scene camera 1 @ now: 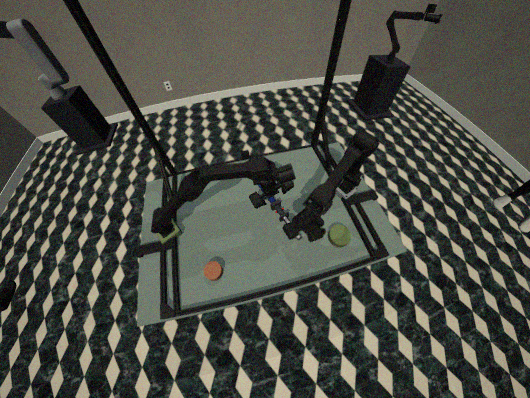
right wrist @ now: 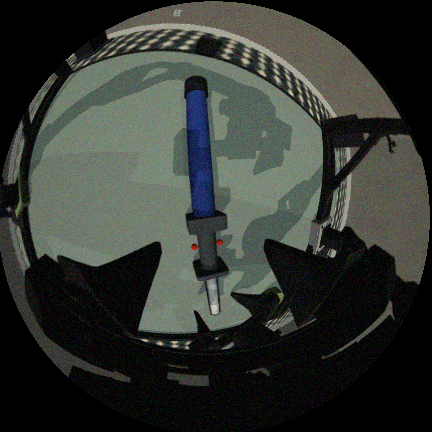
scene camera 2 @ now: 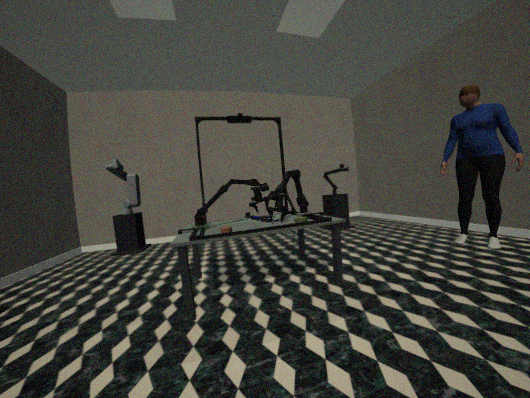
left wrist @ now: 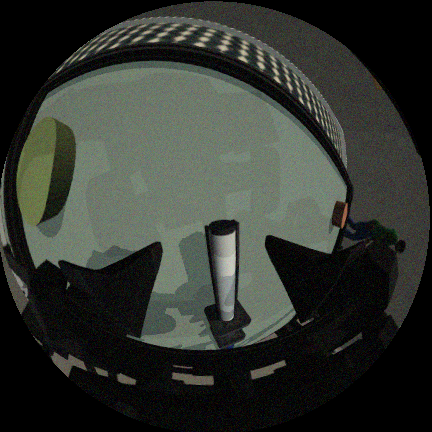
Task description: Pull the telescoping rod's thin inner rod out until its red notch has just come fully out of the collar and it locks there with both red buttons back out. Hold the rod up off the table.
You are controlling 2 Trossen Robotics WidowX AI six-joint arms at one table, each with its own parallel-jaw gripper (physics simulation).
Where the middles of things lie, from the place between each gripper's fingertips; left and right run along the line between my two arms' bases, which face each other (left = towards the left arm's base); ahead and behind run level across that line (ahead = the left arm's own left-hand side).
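Scene:
The telescoping rod (right wrist: 203, 221) is 7 cm below my right hand and 2 cm behind it. Going by its middle, the rod is nearer to my right hand than to my left hand.
My left hand, meanwhile, is 1 cm below the telescoping rod, 6 cm to the left of it and 19 cm past it.

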